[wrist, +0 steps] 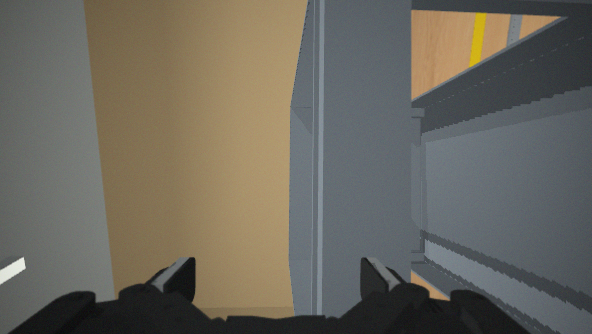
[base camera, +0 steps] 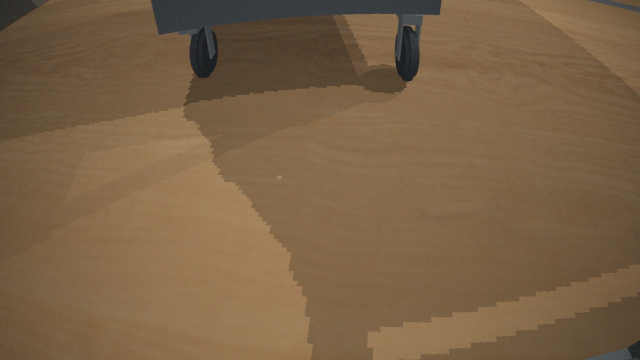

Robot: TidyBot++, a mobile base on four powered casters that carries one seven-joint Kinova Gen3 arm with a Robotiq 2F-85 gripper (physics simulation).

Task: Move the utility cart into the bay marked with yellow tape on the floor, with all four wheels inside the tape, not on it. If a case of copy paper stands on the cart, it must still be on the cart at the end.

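Places are measured from the arm's base along level axes (x ahead, y down, z left), in metres.
Pixels of known places: gripper, fingertip midpoint: (wrist: 278,275).
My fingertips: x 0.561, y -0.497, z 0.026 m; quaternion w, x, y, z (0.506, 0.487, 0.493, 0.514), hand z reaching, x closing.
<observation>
Behind a point stands the place of what it marks.
The grey utility cart (base camera: 300,10) {z 0.010, x 0.672, y 0.256 m} (wrist: 365,150) {z -0.040, x 0.675, y -0.420 m} shows its lower end and two dark wheels at the top of the base view, both on wood floor. In the wrist view, which is turned on its side, the cart's broad end bar runs from top to bottom right of centre, with the tray edge left of it and the lower shelf (wrist: 510,190) {z 0.028, x 0.926, y -0.075 m} at right. My gripper (wrist: 278,275) {z 0.026, x 0.560, y -0.497 m} is open; its right fingertip overlaps the bar in view and its left is over the wall. Contact cannot be told. Yellow tape (wrist: 478,40) {z -0.548, x 1.735, y 0.396 m} shows through the cart's opening. No copy paper case shows.
The tan wall (wrist: 200,150) {z -0.026, x 3.052, y -1.184 m} fills the left middle of the wrist view, with a plain grey surface (wrist: 45,125) {z -0.178, x 2.470, y -2.040 m} beyond it at far left. A grey strip (wrist: 513,30) {z -0.506, x 1.517, y 0.386 m} lies on the floor beside the tape. Shadows cross the wood floor (base camera: 350,200) {z -0.043, x 0.410, y 0.396 m} before the cart.
</observation>
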